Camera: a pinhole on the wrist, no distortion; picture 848 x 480 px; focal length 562.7 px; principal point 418.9 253.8 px. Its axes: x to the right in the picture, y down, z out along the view. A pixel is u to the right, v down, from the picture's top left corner.
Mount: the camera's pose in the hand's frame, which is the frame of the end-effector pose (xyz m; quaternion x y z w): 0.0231 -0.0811 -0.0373 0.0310 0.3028 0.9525 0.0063
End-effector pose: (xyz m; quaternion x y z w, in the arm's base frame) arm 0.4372 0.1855 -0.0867 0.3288 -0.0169 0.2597 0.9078
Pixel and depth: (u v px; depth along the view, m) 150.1 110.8 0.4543
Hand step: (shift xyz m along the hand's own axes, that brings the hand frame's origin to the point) 0.2675 0.2684 0.2542
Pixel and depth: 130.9 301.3 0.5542
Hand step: 0.3413 0.1915 0.4255
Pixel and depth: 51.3 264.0 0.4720
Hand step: 0.3606 0.1745 0.3351
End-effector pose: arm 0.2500 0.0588 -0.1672 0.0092 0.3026 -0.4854 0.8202
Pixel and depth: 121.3 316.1 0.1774
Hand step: 0.1280 0.0022 0.1134
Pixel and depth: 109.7 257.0 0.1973
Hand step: 0.1437 0.0284 0.1181
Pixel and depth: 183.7 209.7 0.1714
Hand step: 0.1053 0.0265 0.0906
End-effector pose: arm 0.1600 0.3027 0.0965 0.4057 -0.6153 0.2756 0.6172
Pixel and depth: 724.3 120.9 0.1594
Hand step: -0.0535 0.0442 0.0756
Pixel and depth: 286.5 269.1 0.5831
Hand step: 0.1968 0.2379 0.4393
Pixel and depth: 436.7 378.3 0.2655
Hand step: 0.0318 0.0242 0.2134
